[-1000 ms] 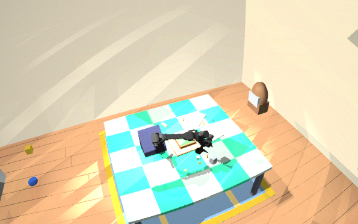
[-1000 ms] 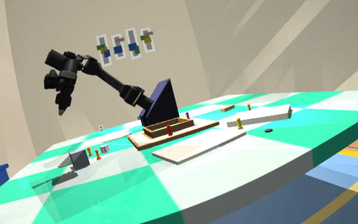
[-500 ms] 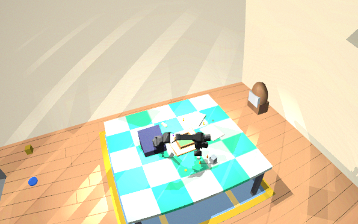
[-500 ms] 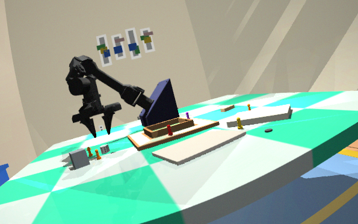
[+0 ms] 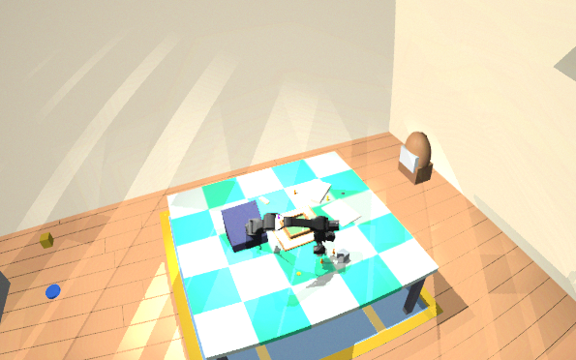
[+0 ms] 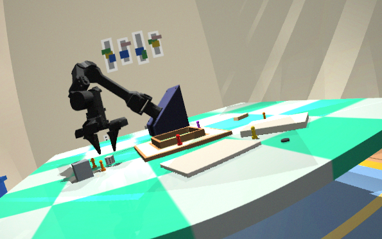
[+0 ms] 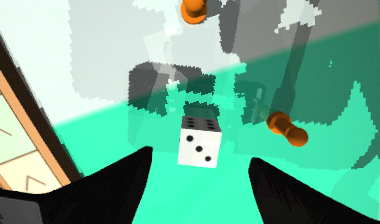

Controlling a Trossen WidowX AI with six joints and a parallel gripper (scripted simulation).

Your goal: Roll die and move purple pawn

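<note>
My gripper tip is 2 cm above the white die. Also, from my gripper tip: grey block: 11 cm ahead, 8 cm to the right, 1 cm below; purple pawn: 11 cm behind, 35 cm to the left, 1 cm below; red pawn: 8 cm ahead, 23 cm to the left, 1 cm below.
</note>
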